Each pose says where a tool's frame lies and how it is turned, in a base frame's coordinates. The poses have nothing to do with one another.
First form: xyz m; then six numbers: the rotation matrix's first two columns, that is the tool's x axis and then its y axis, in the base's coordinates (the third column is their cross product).
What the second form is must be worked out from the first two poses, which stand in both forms.
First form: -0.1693, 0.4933, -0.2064, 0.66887, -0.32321, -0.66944, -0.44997, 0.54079, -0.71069
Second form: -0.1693, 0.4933, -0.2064, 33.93, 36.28, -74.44
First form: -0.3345, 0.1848, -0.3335, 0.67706, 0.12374, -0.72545, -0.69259, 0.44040, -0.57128
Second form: -0.3345, 0.1848, -0.3335, 45.65, 14.41, -66.65
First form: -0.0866, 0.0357, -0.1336, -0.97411, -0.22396, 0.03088, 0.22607, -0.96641, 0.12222
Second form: -0.0866, 0.0357, -0.1336, -166.93, 0.14, -7.24
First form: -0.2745, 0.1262, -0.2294, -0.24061, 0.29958, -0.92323, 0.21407, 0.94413, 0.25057
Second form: -0.2745, 0.1262, -0.2294, -138.34, 71.21, 154.76
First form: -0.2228, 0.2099, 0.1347, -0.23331, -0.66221, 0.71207, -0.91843, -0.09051, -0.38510
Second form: -0.2228, 0.2099, 0.1347, 104.25, 18.63, 128.28
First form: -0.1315, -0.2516, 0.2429, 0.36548, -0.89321, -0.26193, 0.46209, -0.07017, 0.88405
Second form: -0.1315, -0.2516, 0.2429, -51.66, -53.90, 48.93
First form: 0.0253, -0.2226, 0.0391, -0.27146, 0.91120, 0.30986, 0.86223, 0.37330, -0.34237
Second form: 0.0253, -0.2226, 0.0391, -107.48, -25.32, -168.89
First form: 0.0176, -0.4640, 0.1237, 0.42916, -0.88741, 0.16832, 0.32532, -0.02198, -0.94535
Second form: 0.0176, -0.4640, 0.1237, -37.16, 57.42, -58.76
